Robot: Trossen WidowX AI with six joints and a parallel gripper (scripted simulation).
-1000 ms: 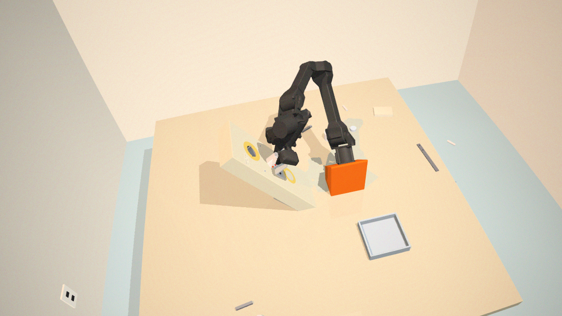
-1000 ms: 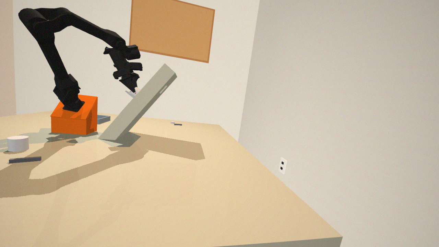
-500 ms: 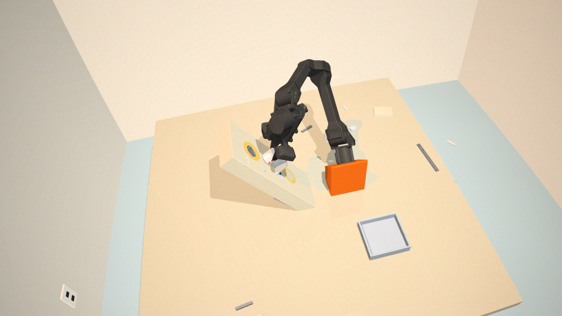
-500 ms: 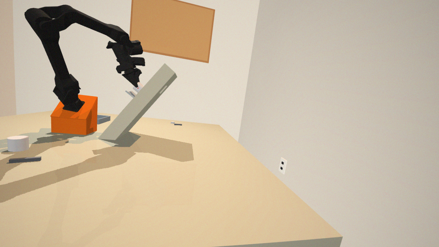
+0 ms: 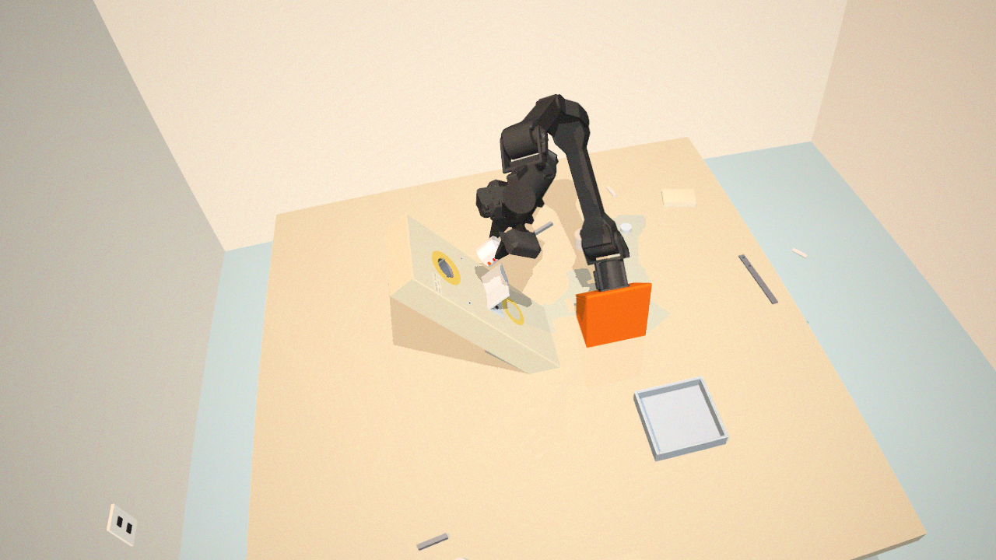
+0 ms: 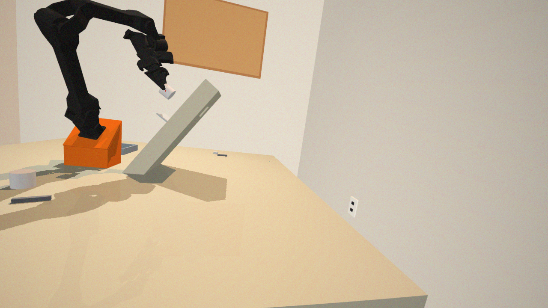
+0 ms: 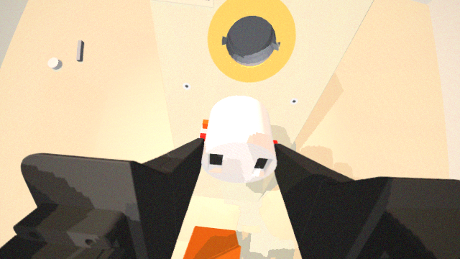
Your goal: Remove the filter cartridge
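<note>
My gripper tip is 340 mm past the grey tray, 250 mm to the right of it and 300 mm above it. Also, from my gripper tip: flat block 520 mm behind, 430 mm to the right, 310 mm below; then white round filter cartridge right at my gripper tip.
</note>
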